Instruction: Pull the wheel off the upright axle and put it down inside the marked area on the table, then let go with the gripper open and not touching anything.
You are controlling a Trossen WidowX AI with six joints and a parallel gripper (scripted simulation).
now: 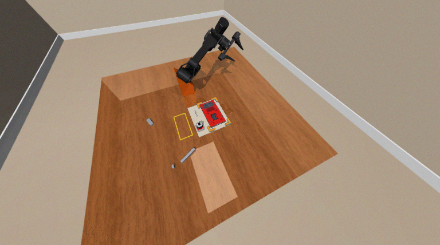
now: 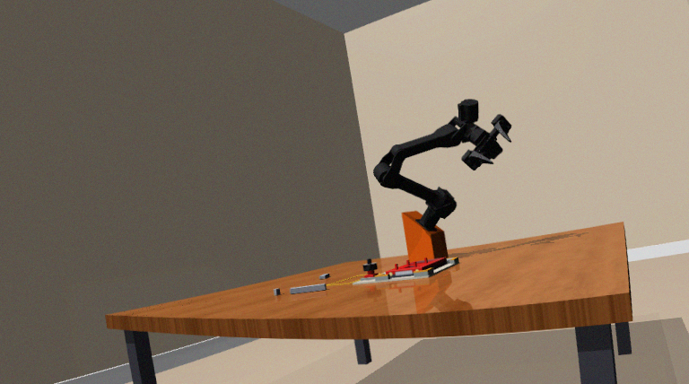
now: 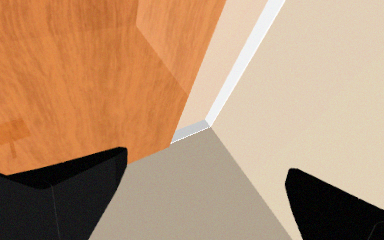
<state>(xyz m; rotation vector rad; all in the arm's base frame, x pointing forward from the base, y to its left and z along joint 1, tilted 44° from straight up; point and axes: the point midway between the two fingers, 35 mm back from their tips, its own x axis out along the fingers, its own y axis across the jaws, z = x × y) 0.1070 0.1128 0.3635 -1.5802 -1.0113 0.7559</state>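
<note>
Right now my gripper tip is 260 mm short of the wheel, 350 mm to the left of it and 260 mm above it. Also, from my gripper tip: small grey cube (450 mm ahead, 550 mm to the right, 290 mm below).
</note>
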